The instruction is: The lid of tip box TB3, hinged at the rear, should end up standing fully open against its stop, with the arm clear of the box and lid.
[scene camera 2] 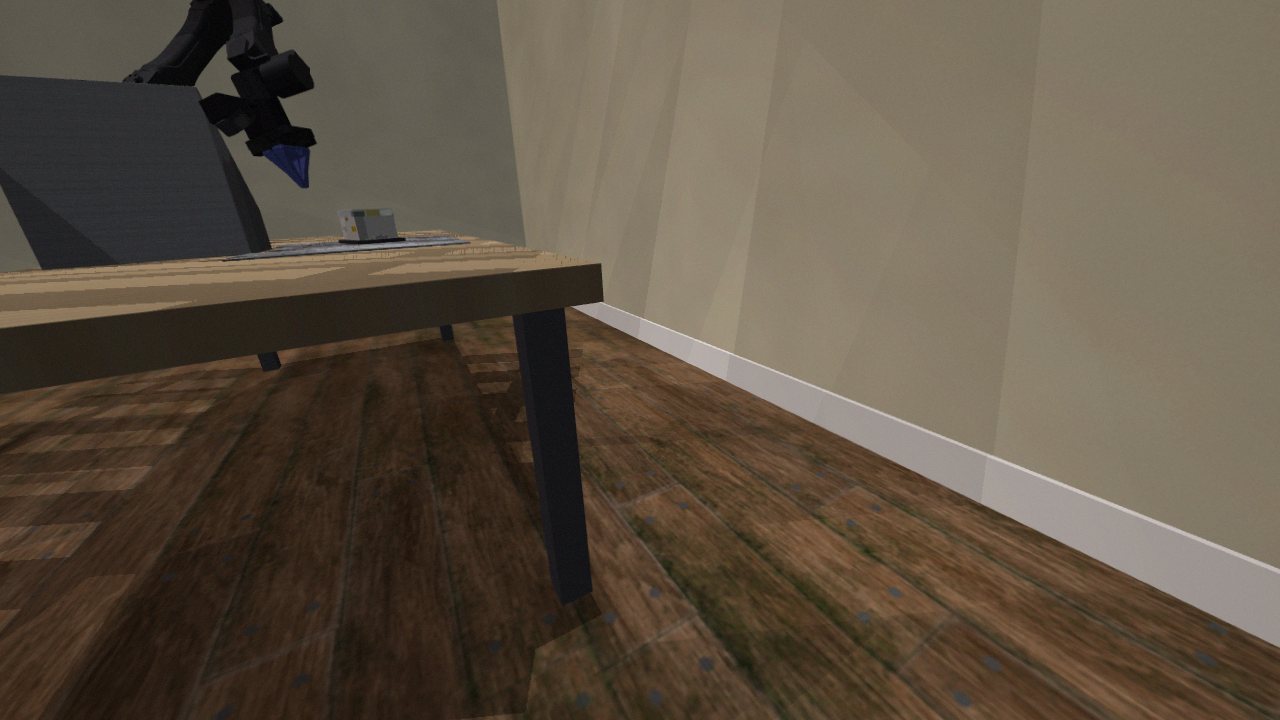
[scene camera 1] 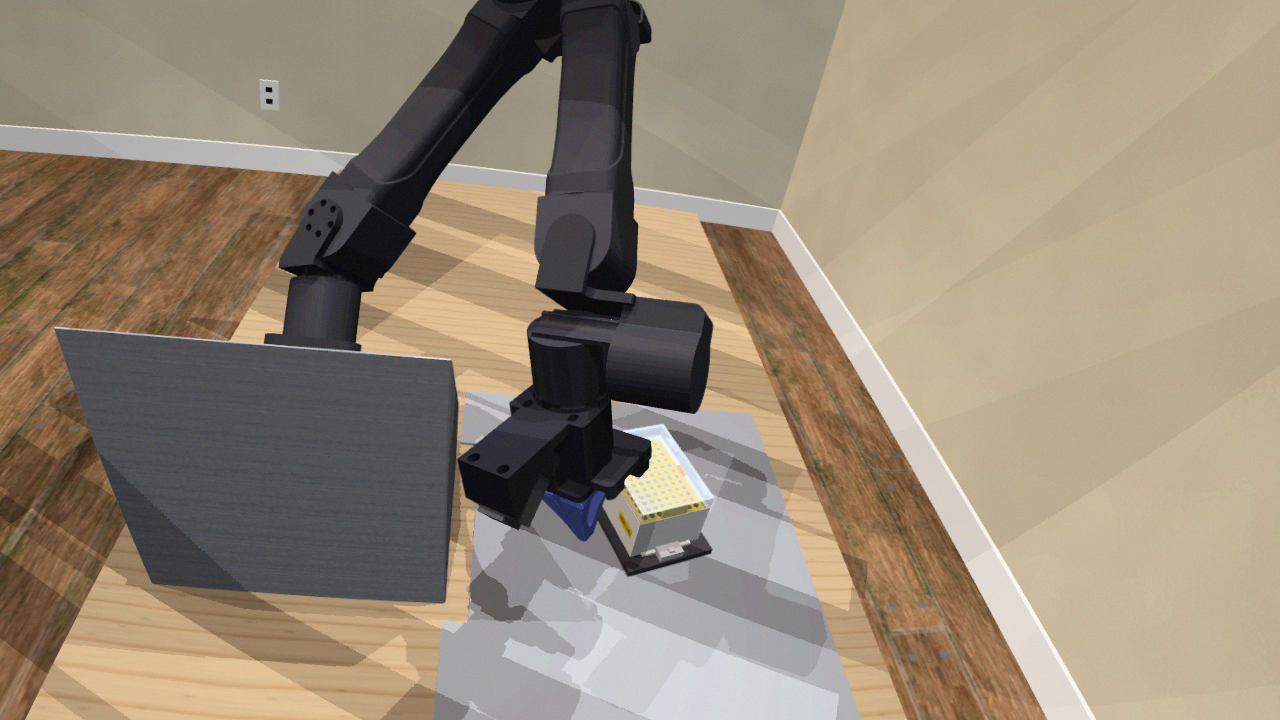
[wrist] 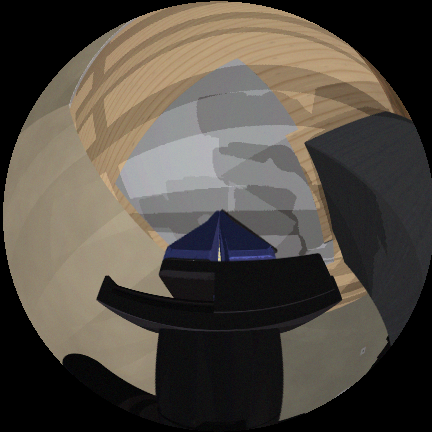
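Where they show: gripper, between the fingertips: (scene camera 2: 305,187) (scene camera 1: 586,536) (wrist: 218,216); arm's base, origin of its link: (scene camera 2: 143,142) (scene camera 1: 315,370).
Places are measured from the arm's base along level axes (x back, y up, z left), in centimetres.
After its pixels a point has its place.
Tip box TB3 (scene camera 1: 673,531) @(z -5.5, x -35.0, y -17.6 cm) (scene camera 2: 372,226) @(z -5.7, x -33.7, y -17.3 cm) is a grey-white box with a yellow, dotted top and a small latch on its front, on a black base (scene camera 1: 637,566) @(z -7.6, x -30.9, y -20.3 cm). Its clear, pale-edged lid (scene camera 1: 690,471) @(z -0.8, x -37.4, y -13.3 cm) lies low over the box and does not stand upright; whether it is fully seated cannot be told. My gripper (scene camera 1: 587,535) @(z -11.9, x -22.7, y -9.1 cm) (scene camera 2: 305,185) @(z -11.9, x -22.7, y -9.1 cm) (wrist: 218,216) @(z -11.9, x -22.7, y -9.1 cm) is shut and empty, its blue fingertips together. It hangs above and to the left of the box in both scene views. In the wrist view the gripper hides nearly all of the box.
A large dark grey block (scene camera 1: 268,465) @(z -7.6, x 3.4, y -3.6 cm) (scene camera 2: 107,170) @(z -7.5, x 4.6, y -5.6 cm) (wrist: 367,190) @(z -9.0, x -11.0, y -5.9 cm) stands on the wooden table (scene camera 1: 223,653) @(z -13.6, x 9.5, y -21.4 cm) (scene camera 2: 358,308) @(z -82.5, x -22.2, y -23.0 cm) (wrist: 165,42) @(z -42.6, x -10.7, y -21.4 cm), left of the gripper in the scene views. A grey mat (scene camera 1: 760,644) @(z -18.5, x -41.3, y -21.0 cm) (wrist: 165,160) @(z -22.3, x -30.7, y -21.1 cm) lies under the box. A wall (scene camera 1: 1029,268) (scene camera 2: 850,223) rises to the right.
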